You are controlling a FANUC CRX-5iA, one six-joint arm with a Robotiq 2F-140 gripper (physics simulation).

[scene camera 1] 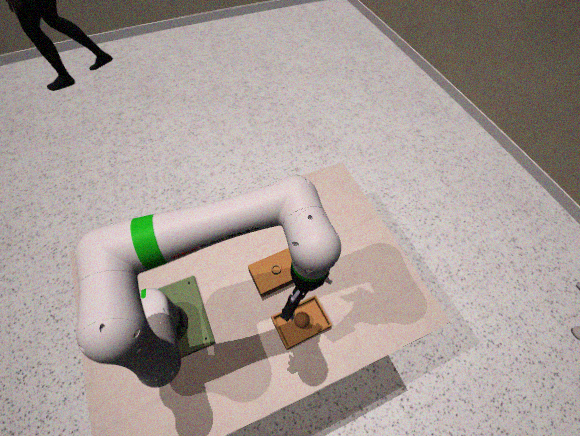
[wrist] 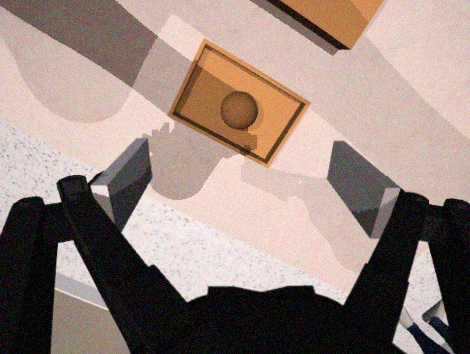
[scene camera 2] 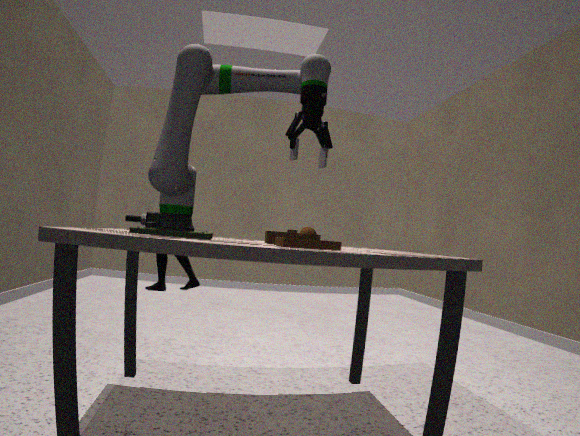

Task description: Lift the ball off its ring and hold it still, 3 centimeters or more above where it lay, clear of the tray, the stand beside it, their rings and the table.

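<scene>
The brown-orange ball rests inside the shallow orange tray, near its middle. The ring under the ball is hidden. The orange stand is beside the tray, with a thin ring on its top. My gripper is open and empty, pointing down high above the tray. Its fingers are spread wide. In the wrist view the ball lies beyond the line between the fingertips, apart from both.
The table carries all of this. The green base plate lies under the arm's base. Shadows of the arm fall across the table and tray. A person's legs show on the floor well beyond the table.
</scene>
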